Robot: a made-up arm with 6 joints. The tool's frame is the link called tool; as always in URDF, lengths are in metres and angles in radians.
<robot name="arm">
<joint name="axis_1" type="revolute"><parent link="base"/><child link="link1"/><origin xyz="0 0 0.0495" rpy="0 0 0"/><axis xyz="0 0 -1"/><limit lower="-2.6" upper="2.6" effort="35" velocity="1.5"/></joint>
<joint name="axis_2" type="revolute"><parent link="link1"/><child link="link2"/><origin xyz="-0.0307 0.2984 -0.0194" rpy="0 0 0"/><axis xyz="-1 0 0"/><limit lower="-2.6" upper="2.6" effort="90" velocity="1.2"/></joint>
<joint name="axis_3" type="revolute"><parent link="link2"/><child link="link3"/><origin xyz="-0.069 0.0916 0.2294" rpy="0 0 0"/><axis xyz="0 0 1"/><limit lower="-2.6" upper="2.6" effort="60" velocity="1.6"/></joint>
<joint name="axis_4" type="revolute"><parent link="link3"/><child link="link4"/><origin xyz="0.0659 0.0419 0.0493" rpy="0 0 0"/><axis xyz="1 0 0"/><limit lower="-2.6" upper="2.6" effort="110" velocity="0.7"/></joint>
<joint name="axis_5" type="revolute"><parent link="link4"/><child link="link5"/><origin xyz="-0.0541 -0.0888 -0.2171" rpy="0 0 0"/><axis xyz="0 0 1"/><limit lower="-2.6" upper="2.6" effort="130" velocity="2.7"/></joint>
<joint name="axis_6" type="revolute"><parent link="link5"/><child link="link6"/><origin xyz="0.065 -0.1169 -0.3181" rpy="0 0 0"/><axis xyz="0 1 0"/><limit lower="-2.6" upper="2.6" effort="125" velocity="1.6"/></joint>
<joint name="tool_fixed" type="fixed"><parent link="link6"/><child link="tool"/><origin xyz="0.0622 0.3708 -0.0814" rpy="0 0 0"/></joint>
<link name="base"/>
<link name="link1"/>
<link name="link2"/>
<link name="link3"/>
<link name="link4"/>
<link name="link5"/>
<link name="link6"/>
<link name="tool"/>
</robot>
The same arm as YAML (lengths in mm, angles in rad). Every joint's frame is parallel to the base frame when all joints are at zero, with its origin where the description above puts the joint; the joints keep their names.
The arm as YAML. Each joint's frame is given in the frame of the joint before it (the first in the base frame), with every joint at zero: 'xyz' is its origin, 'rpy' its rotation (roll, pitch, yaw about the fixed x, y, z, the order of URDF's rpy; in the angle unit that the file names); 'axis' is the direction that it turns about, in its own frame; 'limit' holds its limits. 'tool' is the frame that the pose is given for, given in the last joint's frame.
units:
  length: mm
  angle: rad
joints:
  - name: axis_1
    type: revolute
    origin:
      xyz: [0.0, 0.0, 49.5]
      rpy: [0.0, 0.0, 0.0]
    axis: "-z"
    limit:
      lower: -2.6
      upper: 2.6
  - name: axis_2
    type: revolute
    origin:
      xyz: [-30.7, 298.4, -19.4]
      rpy: [0.0, 0.0, 0.0]
    axis: "-x"
    limit:
      lower: -2.6
      upper: 2.6
  - name: axis_3
    type: revolute
    origin:
      xyz: [-69.0, 91.6, 229.4]
      rpy: [0.0, 0.0, 0.0]
    axis: "+z"
    limit:
      lower: -2.6
      upper: 2.6
  - name: axis_4
    type: revolute
    origin:
      xyz: [65.9, 41.9, 49.3]
      rpy: [0.0, 0.0, 0.0]
    axis: "+x"
    limit:
      lower: -2.6
      upper: 2.6
  - name: axis_5
    type: revolute
    origin:
      xyz: [-54.1, -88.8, -217.1]
      rpy: [0.0, 0.0, 0.0]
    axis: "+z"
    limit:
      lower: -2.6
      upper: 2.6
  - name: axis_6
    type: revolute
    origin:
      xyz: [65.0, -116.9, -318.1]
      rpy: [0.0, 0.0, 0.0]
    axis: "+y"
    limit:
      lower: -2.6
      upper: 2.6
tool:
  origin:
    xyz: [62.2, 370.8, -81.4]
    rpy: [0.0, 0.0, 0.0]

